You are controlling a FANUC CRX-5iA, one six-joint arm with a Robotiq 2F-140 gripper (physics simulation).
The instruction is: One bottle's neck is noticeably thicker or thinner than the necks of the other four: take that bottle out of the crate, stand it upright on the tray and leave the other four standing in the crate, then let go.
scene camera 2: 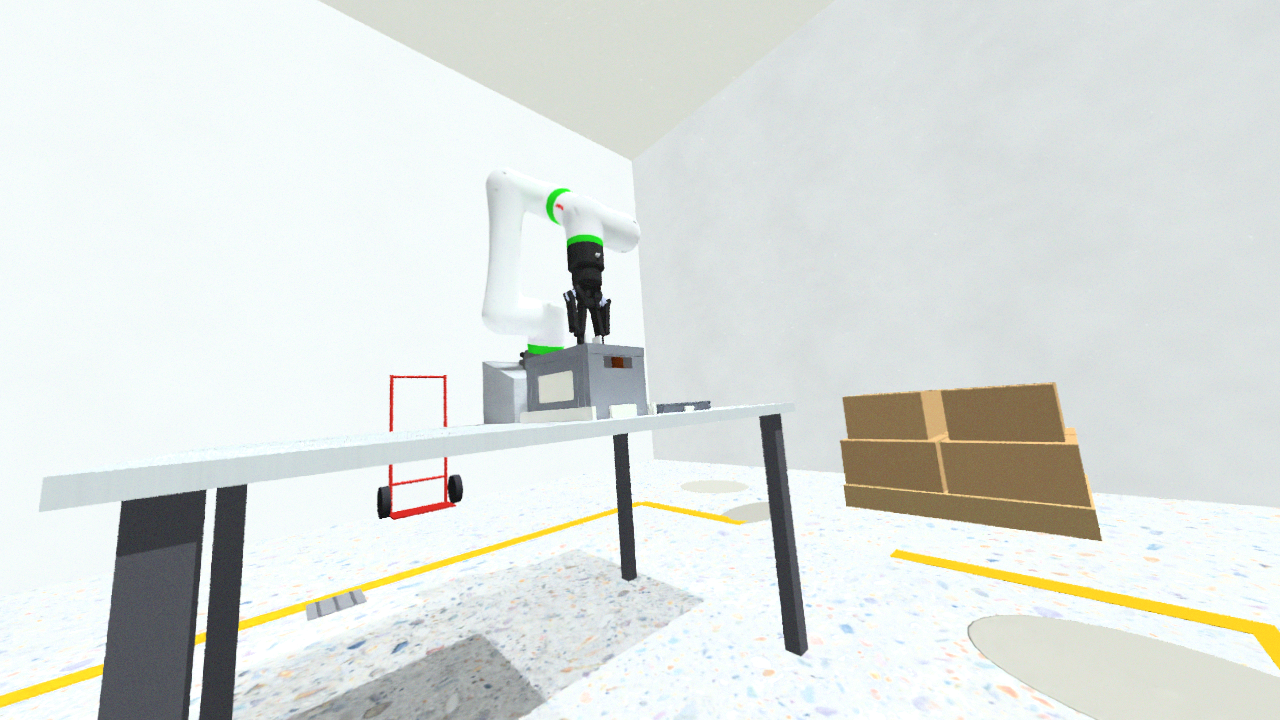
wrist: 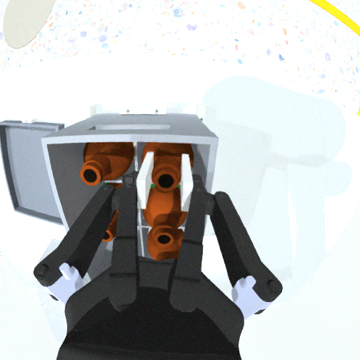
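The open grey crate [scene camera 2: 617,386] [wrist: 214,155] stands on the table. My gripper [scene camera 2: 589,339] [wrist: 166,163] points down at its mouth, with its pale fingertips shut on the neck of the far right orange-brown bottle [wrist: 168,151]. That neck looks slightly wider than the far left bottle's [wrist: 111,156], but views differ. The middle right bottle [wrist: 164,207] and the near right bottle [wrist: 172,252] stand behind it. The middle left bottle [wrist: 107,235] is mostly hidden by a finger. The dark grey tray [scene camera 2: 682,407] [wrist: 35,170] lies beside the crate, without a bottle.
The crate's high walls and its thin dividers surround the bottles. The white table [scene camera 2: 358,452] carries the robot's base [scene camera 2: 503,392]. A red hand truck [scene camera 2: 418,480] and stacked brown boxes [scene camera 2: 1002,456] stand on the floor away from the table.
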